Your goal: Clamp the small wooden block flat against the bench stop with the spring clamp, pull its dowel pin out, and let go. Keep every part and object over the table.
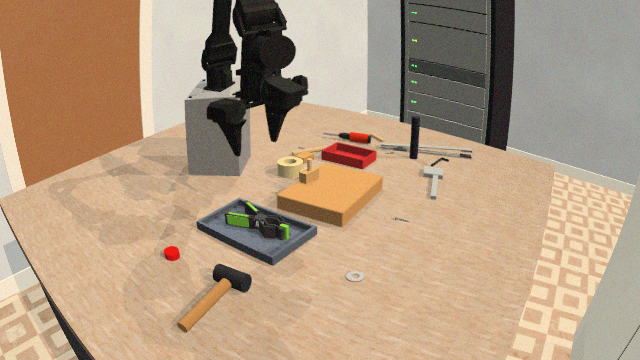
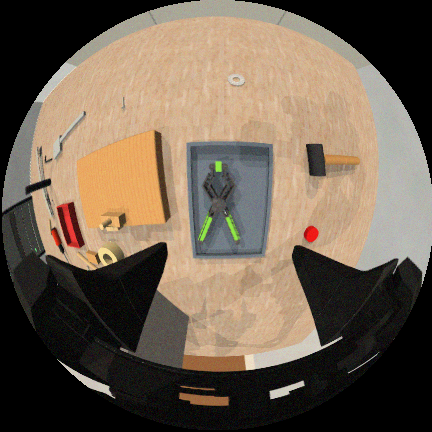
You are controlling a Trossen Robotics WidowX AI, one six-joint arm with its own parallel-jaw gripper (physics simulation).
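Pixels of known places: gripper, fingertip midpoint: point(image 1: 256, 148) point(image 2: 232, 251); arm's base, origin of the base link: point(image 1: 219, 86).
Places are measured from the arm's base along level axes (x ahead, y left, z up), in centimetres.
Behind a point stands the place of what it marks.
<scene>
The spring clamp point(image 1: 259, 222) {x 29.2, y -24.2, z -19.2 cm} point(image 2: 218, 204) {x 28.3, y -22.5, z -19.0 cm}, black with green handles and a green jaw pad, lies in the blue-grey tray point(image 1: 235, 244) {x 28.3, y -31.0, z -20.7 cm} point(image 2: 268, 200) {x 27.8, y -30.6, z -19.9 cm}. Its handles are spread and its jaw end is away from the robot. The small wooden block point(image 1: 308, 175) {x 29.5, y -5.7, z -16.8 cm} point(image 2: 116, 219) {x 28.9, y -5.9, z -16.3 cm} is at the robot-side edge of the thick wooden board point(image 1: 340, 187) {x 36.4, y -4.6, z -18.5 cm} point(image 2: 122, 180) {x 34.7, y -7.5, z -18.5 cm}, with its dowel pin point(image 1: 309, 164) {x 29.1, y -4.5, z -14.8 cm} point(image 2: 105, 224) {x 28.8, y -4.5, z -14.6 cm} standing up. I cannot tell the bench stop apart from the block. My gripper point(image 1: 256, 147) {x 28.7, y -23.3, z -5.1 cm} point(image 2: 232, 251) {x 28.7, y -23.3, z -5.1 cm} is open and empty, high above the table on the robot's side of the tray.
A tape roll point(image 1: 290, 167) {x 21.2, y 0.8, z -18.9 cm} point(image 2: 109, 254) {x 20.8, y 1.9, z -18.6 cm} stands near the block, with a red bin point(image 1: 348, 156) {x 29.9, y 14.4, z -19.2 cm} point(image 2: 69, 224) {x 28.3, y 19.5, z -21.4 cm} beyond. A mallet point(image 1: 215, 295) {x 35.4, y -46.4, z -19.6 cm} point(image 2: 325, 160) {x 34.3, y -42.4, z -19.2 cm}, red cap point(image 1: 172, 253) {x 20.4, y -41.1, z -20.4 cm} point(image 2: 311, 233) {x 19.9, y -40.3, z -20.4 cm} and washer point(image 1: 355, 276) {x 50.7, y -29.1, z -21.4 cm} point(image 2: 236, 79) {x 49.6, y -28.4, z -21.3 cm} lie around the tray. A black post point(image 1: 414, 137) {x 43.7, y 27.9, z -15.3 cm} stands farther off.
</scene>
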